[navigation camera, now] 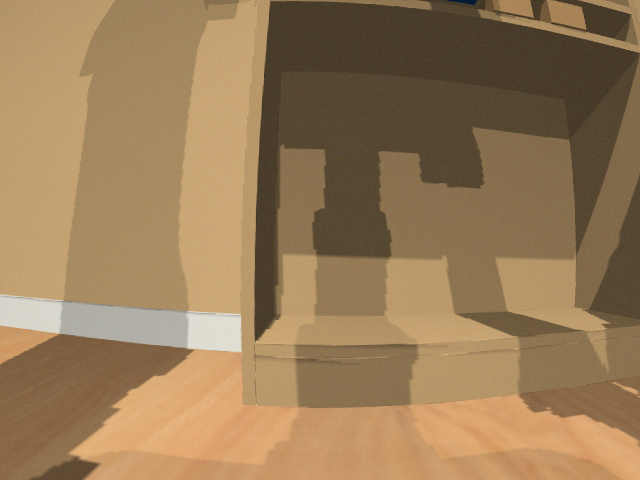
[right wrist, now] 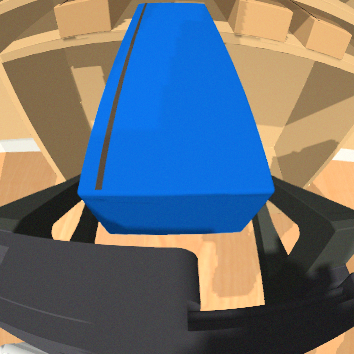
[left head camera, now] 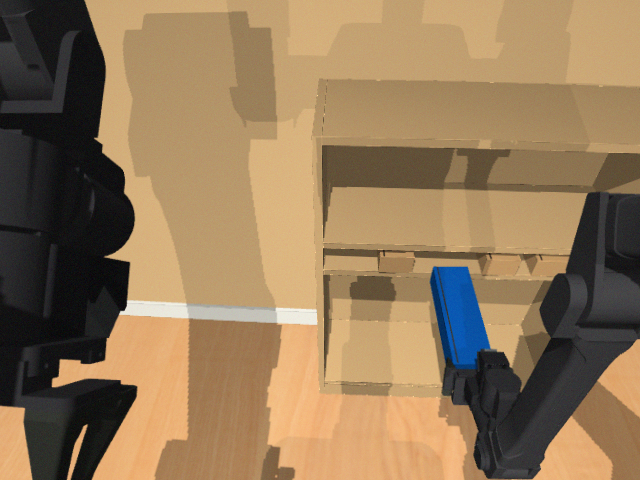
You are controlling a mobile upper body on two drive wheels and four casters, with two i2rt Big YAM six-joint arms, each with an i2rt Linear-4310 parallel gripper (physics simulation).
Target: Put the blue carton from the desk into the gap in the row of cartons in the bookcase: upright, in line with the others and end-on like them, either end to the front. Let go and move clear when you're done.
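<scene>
The blue carton (left head camera: 461, 315) (right wrist: 175, 110) (navigation camera: 462, 1) points lengthwise at the bookcase (left head camera: 318, 206) (right wrist: 30, 50) (navigation camera: 249, 206). My right gripper (left head camera: 467, 374) (right wrist: 175, 175) is shut on its near end. In the left head camera its far end shows in front of the shelf with the row of tan cartons, between the left carton (left head camera: 396, 261) (right wrist: 83, 18) and a right carton (left head camera: 500, 265) (right wrist: 262, 19) (navigation camera: 512, 7). Whether the far end is inside the gap I cannot tell. My left gripper (left head camera: 77, 434) is open and empty at the lower left of the left head camera.
Another tan carton (left head camera: 549, 265) (right wrist: 327, 36) (navigation camera: 564, 14) stands farther right on the same shelf. Shelf boards run above and below the row. The bookcase's left side panel stands against the wall (left head camera: 289, 206) (navigation camera: 217, 155), above a white skirting board (left head camera: 299, 316) (navigation camera: 214, 330).
</scene>
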